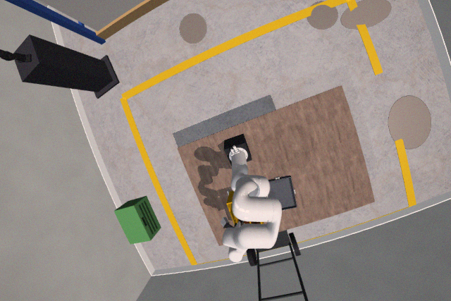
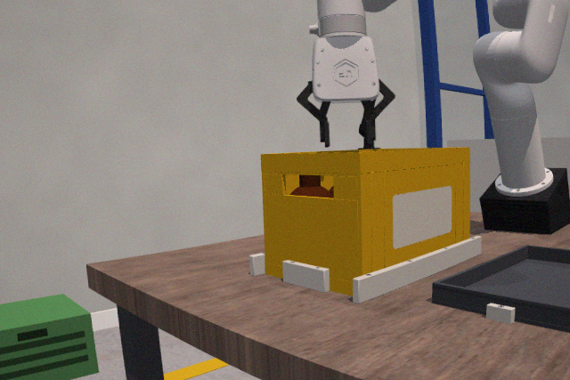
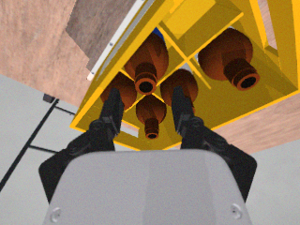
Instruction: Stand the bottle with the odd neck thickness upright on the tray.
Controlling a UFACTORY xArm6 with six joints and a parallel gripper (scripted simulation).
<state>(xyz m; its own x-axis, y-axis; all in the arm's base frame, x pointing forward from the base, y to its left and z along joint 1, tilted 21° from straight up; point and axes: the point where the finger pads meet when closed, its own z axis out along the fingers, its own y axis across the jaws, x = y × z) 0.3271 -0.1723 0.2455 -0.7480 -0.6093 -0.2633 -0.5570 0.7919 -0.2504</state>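
My hand is 10 mm short of the yellow crate, 50 mm to the right of it and 110 mm above it. The rest, counted from my hand: dark tray (30 mm ahead, 320 mm to the left, 190 mm below).
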